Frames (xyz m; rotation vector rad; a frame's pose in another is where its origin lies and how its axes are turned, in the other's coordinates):
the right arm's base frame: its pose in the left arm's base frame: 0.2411 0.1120 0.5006 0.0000 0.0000 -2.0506
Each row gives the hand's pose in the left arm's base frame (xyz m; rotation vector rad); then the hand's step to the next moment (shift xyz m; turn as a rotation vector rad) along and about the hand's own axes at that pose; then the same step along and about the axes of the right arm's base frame.
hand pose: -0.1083 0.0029 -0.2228 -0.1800 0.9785 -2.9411
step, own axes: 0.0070 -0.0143 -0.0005 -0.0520 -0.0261 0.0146
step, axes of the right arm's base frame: -0.0068 -0.0114 0.0089 -0.0388 0.0400 0.0221
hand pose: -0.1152 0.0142 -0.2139 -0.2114 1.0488 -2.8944
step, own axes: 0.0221 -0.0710 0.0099 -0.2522 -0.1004 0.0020
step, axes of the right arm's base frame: -0.0312 -0.0397 0.0554 -0.2044 0.1745 0.0383
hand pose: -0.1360 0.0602 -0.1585 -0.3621 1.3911 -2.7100
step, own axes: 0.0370 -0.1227 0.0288 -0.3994 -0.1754 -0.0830
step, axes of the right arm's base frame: -0.0270 -0.0409 0.1219 -0.3834 0.2226 0.0255
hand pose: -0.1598 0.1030 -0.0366 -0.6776 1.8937 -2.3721
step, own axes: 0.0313 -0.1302 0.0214 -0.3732 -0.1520 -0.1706
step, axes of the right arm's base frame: -0.0092 0.0072 0.1351 -0.4152 0.1382 -0.0026
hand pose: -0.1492 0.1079 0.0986 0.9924 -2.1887 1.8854
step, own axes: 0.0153 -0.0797 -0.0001 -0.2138 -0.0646 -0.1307
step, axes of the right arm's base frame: -0.0060 0.0299 0.0752 -0.2545 0.0448 -0.0129
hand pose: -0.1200 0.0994 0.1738 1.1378 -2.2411 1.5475
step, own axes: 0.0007 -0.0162 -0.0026 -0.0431 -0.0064 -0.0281
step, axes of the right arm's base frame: -0.0039 0.0091 0.0131 -0.0513 0.0035 -0.0066
